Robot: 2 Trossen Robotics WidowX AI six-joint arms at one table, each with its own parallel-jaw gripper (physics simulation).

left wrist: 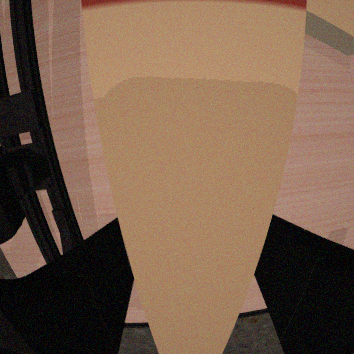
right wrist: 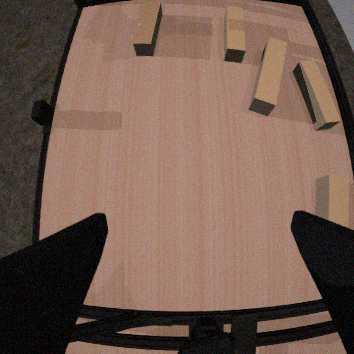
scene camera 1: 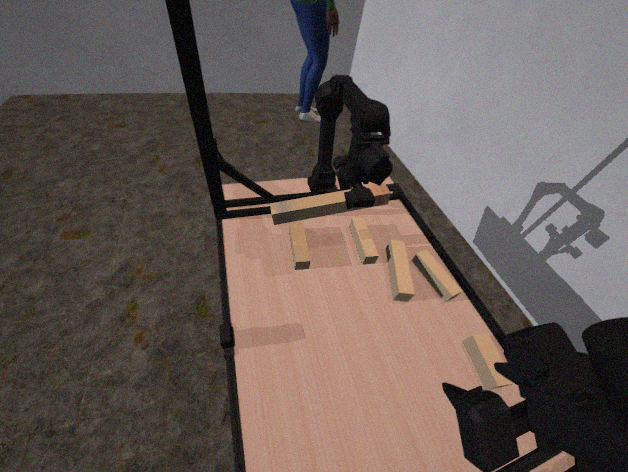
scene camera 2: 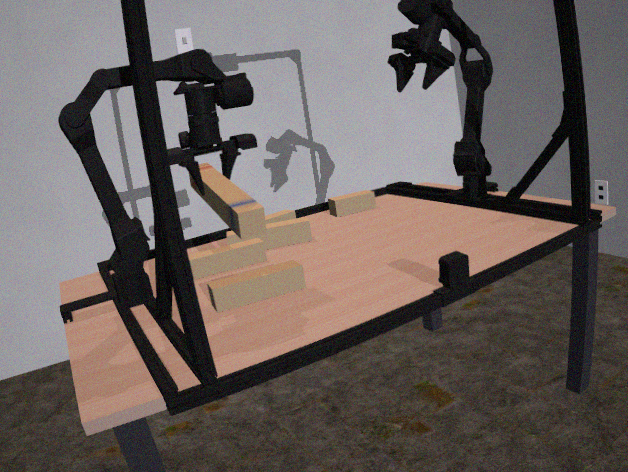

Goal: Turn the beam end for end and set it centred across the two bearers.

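Pixels of known places: left gripper, between the fingertips: (left wrist: pixel 189 214) (scene camera 1: pixel 346 202); right gripper, between the fingertips: (right wrist: pixel 201 222) (scene camera 1: pixel 470 376) (scene camera 2: pixel 411 90); left arm's base, origin of its link: (left wrist: pixel 28 167) (scene camera 2: pixel 135 300); right arm's base, origin of its link: (right wrist: pixel 205 332) (scene camera 2: pixel 476 196).
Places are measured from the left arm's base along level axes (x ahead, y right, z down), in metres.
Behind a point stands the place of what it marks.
Observation:
My left gripper (scene camera 1: pixel 360 197) (scene camera 2: pixel 213 183) {x 0.206, y -0.004, z -0.164 m} (left wrist: pixel 189 214) {x 0.206, y -0.004, z -0.164 m} is shut on the long wooden beam (scene camera 1: pixel 314 204) {x 0.211, y 0.097, z -0.177 m} (scene camera 2: pixel 226 196) {x 0.184, y 0.125, z -0.172 m} (left wrist: pixel 195 150) {x 0.208, y -0.042, z -0.201 m}, holding it level above the table. In scene camera 2, the beam's blue-banded end is nearer the camera, its red-banded end at the fingers. In scene camera 1 it lies beyond two roughly parallel blocks, apparently the bearers: one block (scene camera 1: pixel 298 243) {x 0.223, y 0.133, z -0.025 m} (scene camera 2: pixel 256 287) {x 0.199, y 0.148, z -0.007 m} (right wrist: pixel 147 25) {x 0.229, y 0.125, z -0.025 m} at the left, the other block (scene camera 1: pixel 362 241) {x 0.254, y -0.078, z -0.025 m} (scene camera 2: pixel 228 257) {x 0.230, y -0.073, z -0.009 m} (right wrist: pixel 234 32) {x 0.259, y -0.090, z -0.025 m} to its right. The beam does not show in the right wrist view. My right gripper (scene camera 1: pixel 472 376) {x 0.697, y 0.033, z -0.305 m} (scene camera 2: pixel 413 89) {x 0.697, y 0.033, z -0.305 m} (right wrist: pixel 201 222) {x 0.697, y 0.033, z -0.305 m} is open and empty, high above the table.
A slanting block (scene camera 1: pixel 401 268) {x 0.381, y -0.155, z -0.031 m} (scene camera 2: pixel 288 234) {x 0.404, y -0.126, z -0.007 m} (right wrist: pixel 270 72) {x 0.387, y -0.155, z -0.031 m}, a second slanting block (scene camera 1: pixel 439 274) {x 0.425, y -0.274, z -0.025 m} (right wrist: pixel 317 92) {x 0.426, y -0.269, z -0.025 m} and a third block (scene camera 1: pixel 487 357) {x 0.676, y -0.254, z -0.028 m} (scene camera 2: pixel 351 204) {x 0.664, y -0.245, z -0.007 m} (right wrist: pixel 339 200) {x 0.671, y -0.271, z -0.028 m} lie near the wall side. A black frame post (scene camera 1: pixel 190 76) {x 0.037, y 0.363, z -0.434 m} (scene camera 2: pixel 152 126) {x 0.027, y 0.374, z -0.313 m} rises at the table's edge. A person (scene camera 1: pixel 315 45) stands behind.

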